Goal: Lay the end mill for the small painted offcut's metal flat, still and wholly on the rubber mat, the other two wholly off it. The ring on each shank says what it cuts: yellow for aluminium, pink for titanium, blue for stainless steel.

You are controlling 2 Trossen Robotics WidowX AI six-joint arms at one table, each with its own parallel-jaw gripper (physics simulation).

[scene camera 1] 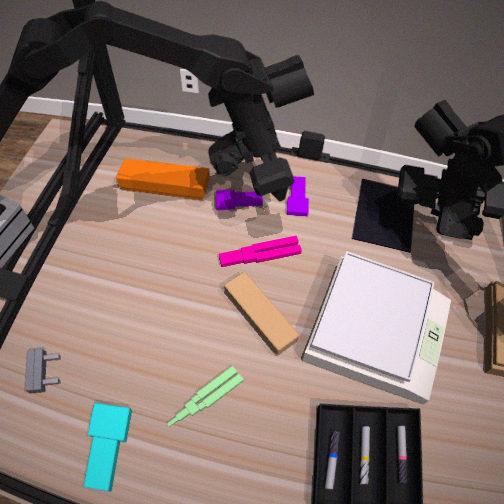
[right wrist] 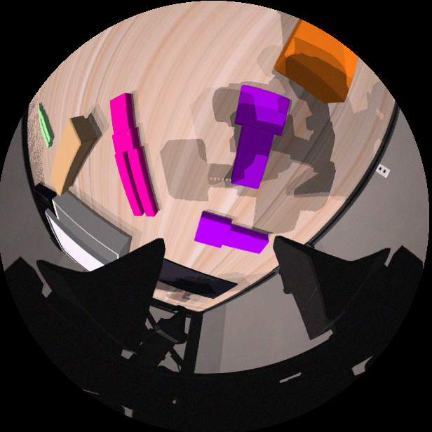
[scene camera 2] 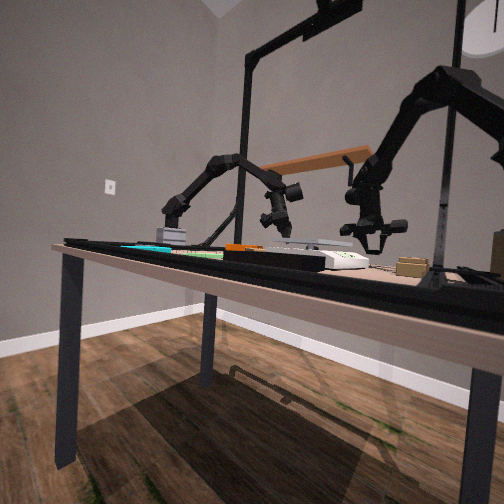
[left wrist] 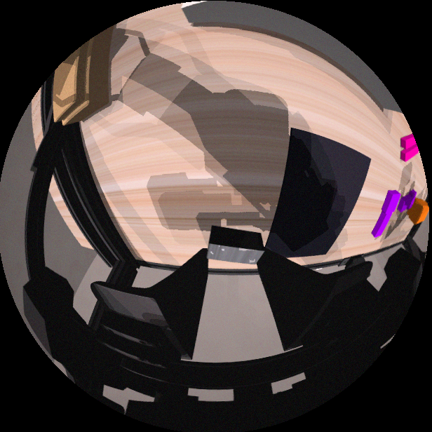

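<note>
The blue-ringed (scene camera 1: 331,460), yellow-ringed (scene camera 1: 365,455) and pink-ringed (scene camera 1: 402,454) end mills lie in separate compartments of the black tray (scene camera 1: 370,407) (scene camera 2: 275,260). The rubber mat (scene camera 1: 370,225) (left wrist: 345,160) (right wrist: 192,280) bears no end mill. My left gripper (scene camera 1: 460,231) (scene camera 2: 374,249) (left wrist: 231,252) is shut on the small painted offcut (left wrist: 236,236), above the table to the right of the mat in scene camera 1. The offcut's top is black; its side facing the wrist camera is silvery and streaked. My right gripper (scene camera 1: 281,194) (scene camera 2: 286,234) (right wrist: 220,243) is open and empty above the purple blocks.
A white scale (scene camera 1: 372,315) (scene camera 2: 345,260) reading 0 stands between mat and tray. Purple blocks (scene camera 1: 298,197) (right wrist: 260,140), an orange block (scene camera 1: 162,179), a magenta piece (scene camera 1: 260,251), a tan block (scene camera 1: 261,312), a green piece (scene camera 1: 207,395) and a cyan block (scene camera 1: 107,445) lie about.
</note>
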